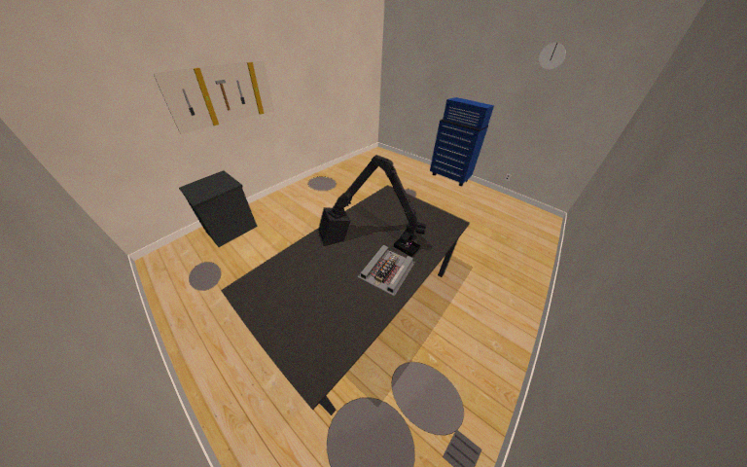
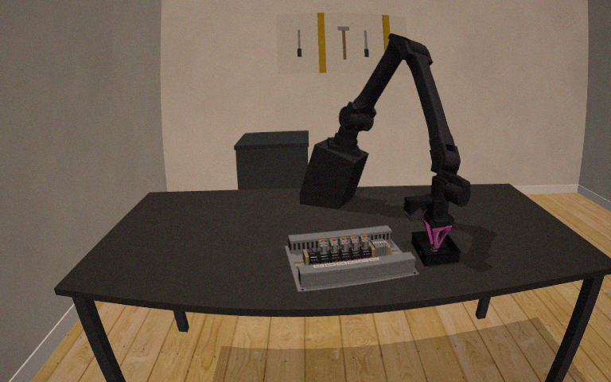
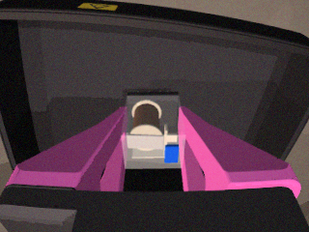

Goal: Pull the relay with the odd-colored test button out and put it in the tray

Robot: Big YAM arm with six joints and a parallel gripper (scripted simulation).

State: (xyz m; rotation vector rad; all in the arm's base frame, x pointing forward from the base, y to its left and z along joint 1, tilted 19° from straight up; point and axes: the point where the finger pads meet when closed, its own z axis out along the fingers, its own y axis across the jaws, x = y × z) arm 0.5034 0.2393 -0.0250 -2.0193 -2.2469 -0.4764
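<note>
Right now my hand is right at the relay. From my hand the other things lie so: black tray 1 cm below.
</note>
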